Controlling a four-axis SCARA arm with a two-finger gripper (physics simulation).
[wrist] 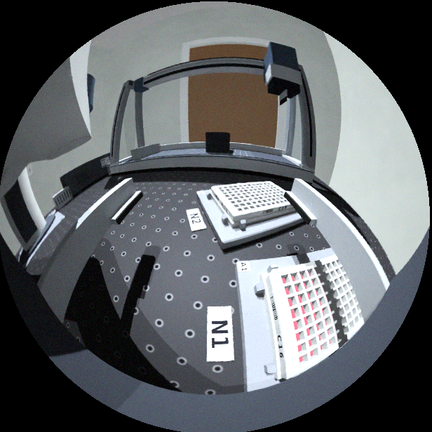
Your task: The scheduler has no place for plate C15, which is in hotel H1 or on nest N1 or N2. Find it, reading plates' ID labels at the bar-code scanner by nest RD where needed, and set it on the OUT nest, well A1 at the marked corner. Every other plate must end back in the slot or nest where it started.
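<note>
My gripper is open, its two fingers far apart at the left and right of the wrist view, with no plate between them. A white plate labelled C16, with red in several wells, sits on nest N1 at the lower right; a dark shadow crosses it. Another white plate sits on nest N2, farther back; its small label appears to read C17. The right finger overlaps the right edge of the N2 plate in this view. Hotel H1, nest RD and the OUT nest cannot be made out.
The N1 label and N2 label lie on the dark perforated table beside their nests. A gantry frame with a dark blue head stands at the back. A white and black device stands at the far left.
</note>
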